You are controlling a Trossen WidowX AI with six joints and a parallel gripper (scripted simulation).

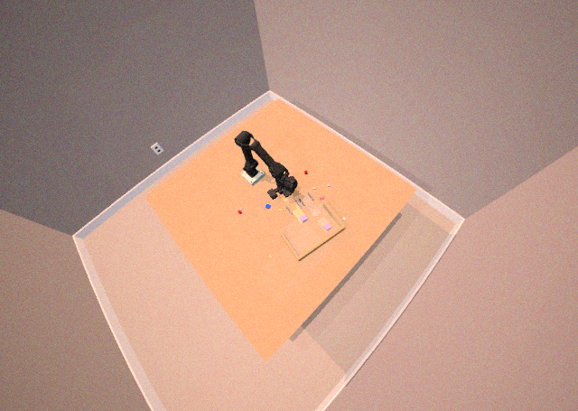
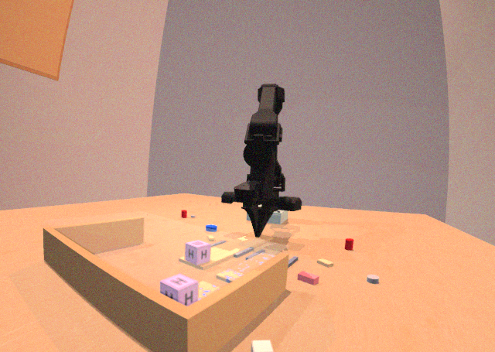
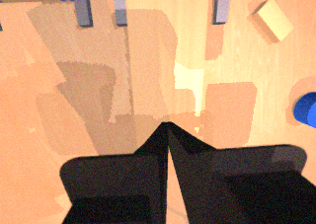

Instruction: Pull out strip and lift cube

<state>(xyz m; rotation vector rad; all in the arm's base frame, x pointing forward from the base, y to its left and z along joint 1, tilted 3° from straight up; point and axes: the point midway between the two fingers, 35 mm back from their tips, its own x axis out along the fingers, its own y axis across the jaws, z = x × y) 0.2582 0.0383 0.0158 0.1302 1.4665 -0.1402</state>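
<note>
Now: gripper tip 10 cm short of the pale yellow strip and 2 cm to the left of it. From my gripper tip the other things lie so: pink block: 19 cm ahead, 14 cm to the left; blue disc: 2 cm behind, 13 cm to the right; small tan block: 6 cm ahead, 9 cm to the right.
</note>
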